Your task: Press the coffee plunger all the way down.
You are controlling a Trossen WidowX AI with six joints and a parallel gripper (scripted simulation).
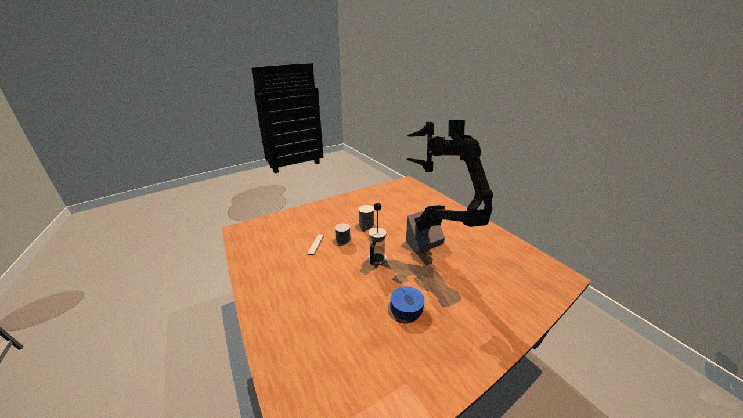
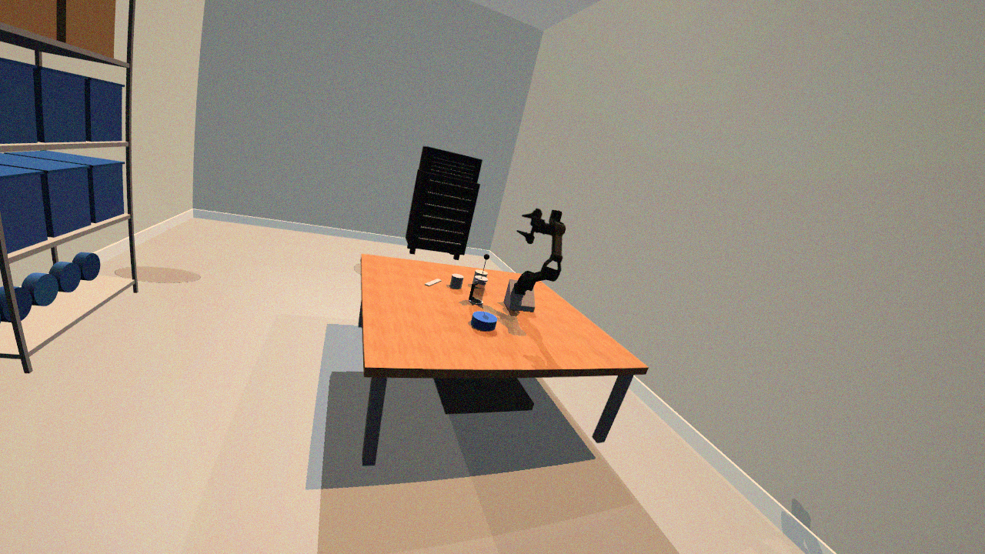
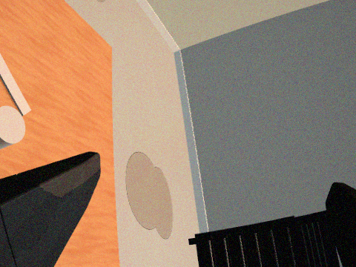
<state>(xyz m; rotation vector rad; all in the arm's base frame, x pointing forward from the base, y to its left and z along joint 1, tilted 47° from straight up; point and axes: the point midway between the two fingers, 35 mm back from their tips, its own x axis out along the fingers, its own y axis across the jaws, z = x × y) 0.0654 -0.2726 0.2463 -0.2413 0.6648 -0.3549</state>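
The coffee press lies 16 cm ahead of my gripper tip, 5 cm to the left of it and 34 cm below it.
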